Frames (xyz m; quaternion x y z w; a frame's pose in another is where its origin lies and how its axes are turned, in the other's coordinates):
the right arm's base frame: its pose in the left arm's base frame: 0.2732 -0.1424 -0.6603 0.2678 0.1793 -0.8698 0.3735
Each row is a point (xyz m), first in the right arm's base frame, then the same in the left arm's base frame.
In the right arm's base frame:
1: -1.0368 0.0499 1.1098
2: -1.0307 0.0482 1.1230
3: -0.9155 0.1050 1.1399
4: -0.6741 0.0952 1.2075
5: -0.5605 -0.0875 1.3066
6: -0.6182 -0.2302 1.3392
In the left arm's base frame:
1: 0.5408 -0.1693 0.8353
2: 0.5316 -0.1783 0.8423
3: 0.5018 -0.2880 0.7802
4: 0.3327 -0.4499 0.6901
5: 0.0979 -0.4435 0.7209
6: 0.0140 -0.3346 0.7973

